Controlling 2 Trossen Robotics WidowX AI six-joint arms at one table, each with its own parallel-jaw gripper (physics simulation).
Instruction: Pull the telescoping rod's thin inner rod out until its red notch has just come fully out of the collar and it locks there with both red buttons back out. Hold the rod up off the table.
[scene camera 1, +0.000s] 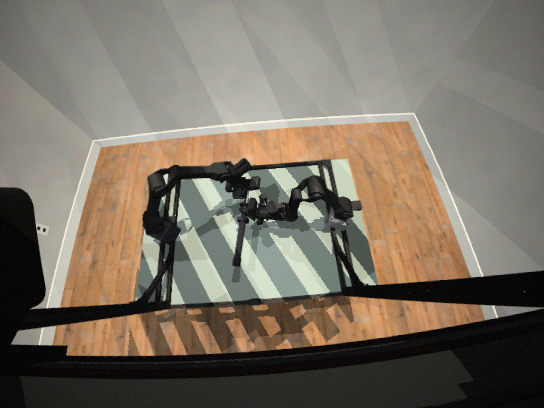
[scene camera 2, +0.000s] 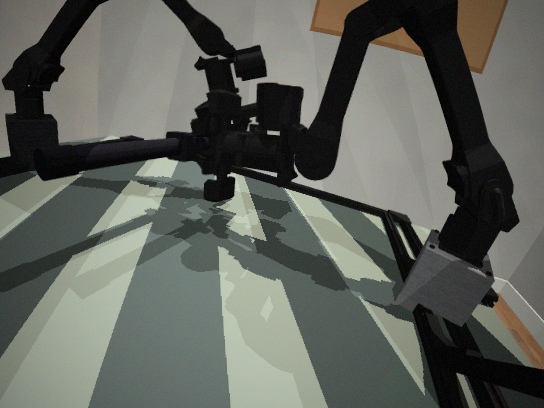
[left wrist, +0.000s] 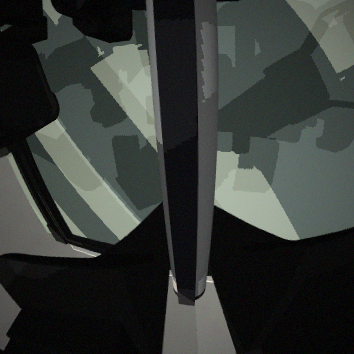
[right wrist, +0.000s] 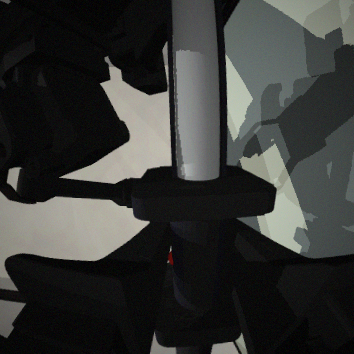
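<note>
The telescoping rod is held off the table. Its thick dark outer tube (scene camera 1: 240, 245) (scene camera 2: 110, 152) points to the front in scene camera 1 and to the left in scene camera 2. The thin silver inner rod (left wrist: 207, 125) (right wrist: 199, 115) has a dark stripe and extends from the black collar (right wrist: 202, 202). My right gripper (right wrist: 193, 215) is shut on the dark tube at the collar. A small red spot (right wrist: 170, 258) shows beside the tube between its fingers. My left gripper (left wrist: 182, 205) is shut on the inner rod near its free end. The red notch cannot be made out.
A green-grey table top (scene camera 1: 295, 282) with striped light and shadows lies below. Both arms are close together above its middle. A black frame (scene camera 1: 172, 240) (scene camera 2: 425, 330) runs along the table's edges. The wrist cameras and arm links crowd the space around the rod.
</note>
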